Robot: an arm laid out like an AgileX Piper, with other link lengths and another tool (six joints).
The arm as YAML. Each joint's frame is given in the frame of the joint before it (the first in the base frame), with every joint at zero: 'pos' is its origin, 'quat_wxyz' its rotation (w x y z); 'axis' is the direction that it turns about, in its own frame. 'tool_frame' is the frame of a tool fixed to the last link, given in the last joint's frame.
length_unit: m
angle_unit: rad
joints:
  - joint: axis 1
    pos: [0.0, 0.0, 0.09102]
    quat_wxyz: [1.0, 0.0, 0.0, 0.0]
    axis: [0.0, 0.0, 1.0]
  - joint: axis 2
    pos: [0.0, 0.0, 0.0]
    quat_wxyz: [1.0, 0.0, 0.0, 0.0]
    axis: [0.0, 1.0, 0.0]
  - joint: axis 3
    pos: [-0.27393, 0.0, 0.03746]
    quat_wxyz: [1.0, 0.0, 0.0, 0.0]
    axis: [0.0, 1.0, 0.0]
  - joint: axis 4
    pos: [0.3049, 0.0, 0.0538]
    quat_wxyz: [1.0, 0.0, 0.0, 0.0]
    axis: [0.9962, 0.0, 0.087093]
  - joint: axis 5
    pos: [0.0, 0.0, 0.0]
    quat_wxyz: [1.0, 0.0, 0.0, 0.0]
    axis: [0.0, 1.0, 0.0]
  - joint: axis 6
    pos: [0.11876, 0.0, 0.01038]
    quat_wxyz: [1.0, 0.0, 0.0, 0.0]
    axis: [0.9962, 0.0, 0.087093]
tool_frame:
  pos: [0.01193, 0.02, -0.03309]
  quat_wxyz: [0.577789, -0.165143, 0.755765, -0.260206]
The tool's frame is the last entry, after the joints.
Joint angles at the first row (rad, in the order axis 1, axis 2, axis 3, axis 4, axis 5, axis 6):
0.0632, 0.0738, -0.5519, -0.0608, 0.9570, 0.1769
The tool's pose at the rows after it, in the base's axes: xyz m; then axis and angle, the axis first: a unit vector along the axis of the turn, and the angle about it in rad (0 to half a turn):
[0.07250 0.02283 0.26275 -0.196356 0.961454 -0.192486 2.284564]
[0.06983 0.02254 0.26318 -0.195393 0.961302 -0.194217 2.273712]
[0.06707 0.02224 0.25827 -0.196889 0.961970 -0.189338 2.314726]
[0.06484 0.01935 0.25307 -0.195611 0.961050 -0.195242 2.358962]
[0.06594 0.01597 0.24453 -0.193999 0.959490 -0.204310 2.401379]
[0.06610 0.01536 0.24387 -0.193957 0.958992 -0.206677 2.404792]
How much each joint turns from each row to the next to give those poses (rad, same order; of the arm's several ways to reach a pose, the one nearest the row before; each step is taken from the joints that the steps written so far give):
0.0000, -0.0580, 0.0022, 0.0000, -0.0009, 0.0000
-0.0001, -0.0153, 0.0010, -0.0009, 0.0029, -0.0001
0.0002, 0.0001, 0.0011, -0.0002, 0.0409, 0.0002
-0.0001, -0.0001, 0.0024, -0.0207, 0.0383, -0.0001
-0.0001, 0.0001, 0.0184, -0.0263, 0.0191, 0.0000
0.0001, 0.0000, 0.0015, -0.0046, 0.0008, -0.0011

